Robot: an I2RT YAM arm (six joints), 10 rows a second.
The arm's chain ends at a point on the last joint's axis. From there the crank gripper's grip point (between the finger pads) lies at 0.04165 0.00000 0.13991 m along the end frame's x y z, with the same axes.
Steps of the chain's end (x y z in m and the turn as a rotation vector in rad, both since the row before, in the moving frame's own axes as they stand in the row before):
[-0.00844 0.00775 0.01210 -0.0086 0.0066 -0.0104]
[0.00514 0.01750 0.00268 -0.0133 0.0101 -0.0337]
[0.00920 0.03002 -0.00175 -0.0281 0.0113 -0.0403]
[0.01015 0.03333 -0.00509 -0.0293 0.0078 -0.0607]
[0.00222 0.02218 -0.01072 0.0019 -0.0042 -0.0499]
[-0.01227 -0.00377 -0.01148 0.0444 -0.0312 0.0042]
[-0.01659 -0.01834 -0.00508 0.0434 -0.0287 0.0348]
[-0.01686 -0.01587 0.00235 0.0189 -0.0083 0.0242]
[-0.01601 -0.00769 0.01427 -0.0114 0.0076 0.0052]
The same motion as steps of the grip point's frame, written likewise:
[-0.00751 0.00851 0.01182 -0.0086 0.0066 -0.0104]
[0.00656 0.01793 0.00225 -0.0133 0.0101 -0.0337]
[0.01082 0.03223 -0.00226 -0.0281 0.0113 -0.0403]
[0.01129 0.03486 -0.00544 -0.0293 0.0078 -0.0607]
[0.00157 0.01985 -0.01055 0.0019 -0.0042 -0.0499]
[-0.01664 -0.00984 -0.01038 0.0444 -0.0312 0.0042]
[-0.02054 -0.02306 -0.00404 0.0434 -0.0287 0.0348]
[-0.01800 -0.01752 0.00268 0.0189 -0.0083 0.0242]
[-0.01495 -0.00588 0.01394 -0.0114 0.0076 0.0052]

